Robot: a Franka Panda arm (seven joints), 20 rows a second.
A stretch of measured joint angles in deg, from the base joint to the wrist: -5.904 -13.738 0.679 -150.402 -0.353 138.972 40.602; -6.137 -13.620 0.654 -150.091 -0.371 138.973 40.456; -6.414 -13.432 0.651 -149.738 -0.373 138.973 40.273; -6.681 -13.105 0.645 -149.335 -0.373 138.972 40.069; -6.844 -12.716 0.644 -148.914 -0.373 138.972 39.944; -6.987 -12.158 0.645 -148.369 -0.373 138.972 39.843; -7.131 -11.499 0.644 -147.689 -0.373 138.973 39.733; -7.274 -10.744 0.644 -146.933 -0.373 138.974 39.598; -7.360 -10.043 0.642 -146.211 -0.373 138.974 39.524; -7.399 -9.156 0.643 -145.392 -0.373 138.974 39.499; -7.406 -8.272 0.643 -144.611 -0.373 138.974 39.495; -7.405 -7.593 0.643 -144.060 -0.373 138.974 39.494; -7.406 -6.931 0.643 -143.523 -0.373 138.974 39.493; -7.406 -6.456 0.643 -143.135 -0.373 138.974 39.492; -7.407 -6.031 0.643 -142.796 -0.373 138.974 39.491; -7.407 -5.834 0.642 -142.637 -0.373 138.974 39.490; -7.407 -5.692 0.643 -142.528 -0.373 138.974 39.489
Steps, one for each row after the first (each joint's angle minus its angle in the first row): -0.233 0.118 -0.025 0.311 -0.018 0.001 -0.146; -0.510 0.306 -0.028 0.664 -0.020 0.001 -0.329; -0.777 0.633 -0.034 1.067 -0.020 0.000 -0.533; -0.940 1.022 -0.035 1.488 -0.020 0.000 -0.658; -1.083 1.580 -0.034 2.033 -0.020 0.000 -0.759; -1.227 2.239 -0.035 2.713 -0.020 0.001 -0.869; -1.370 2.994 -0.035 3.469 -0.020 0.002 -1.004; -1.456 3.695 -0.037 4.191 -0.020 0.002 -1.078; -1.495 4.582 -0.036 5.010 -0.020 0.002 -1.103; -1.502 5.466 -0.036 5.791 -0.020 0.002 -1.107; -1.501 6.145 -0.036 6.342 -0.020 0.002 -1.108; -1.502 6.807 -0.036 6.879 -0.020 0.002 -1.109; -1.502 7.282 -0.036 7.267 -0.020 0.002 -1.110; -1.503 7.707 -0.036 7.606 -0.020 0.002 -1.111; -1.503 7.904 -0.037 7.765 -0.020 0.002 -1.112; -1.503 8.046 -0.036 7.874 -0.020 0.002 -1.113
